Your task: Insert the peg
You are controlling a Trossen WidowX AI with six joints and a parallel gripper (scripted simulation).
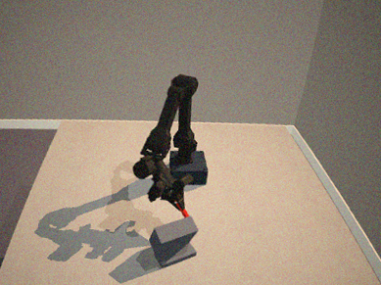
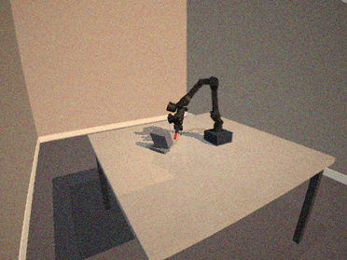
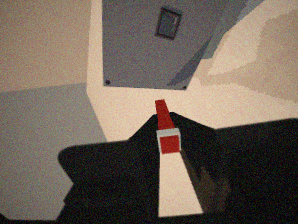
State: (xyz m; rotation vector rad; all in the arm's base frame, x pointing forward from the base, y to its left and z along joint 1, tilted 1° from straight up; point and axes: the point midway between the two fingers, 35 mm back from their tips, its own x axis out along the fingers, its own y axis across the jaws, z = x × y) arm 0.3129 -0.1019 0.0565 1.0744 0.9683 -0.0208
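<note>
Now: the grey sloped panel 80 mm ahead of my gripper tip, 50 mm to the right of it and 30 mm below it. From my gripper tip the other things lie so: red square peg 10 mm behind, 10 mm to the right, 10 mm above.
</note>
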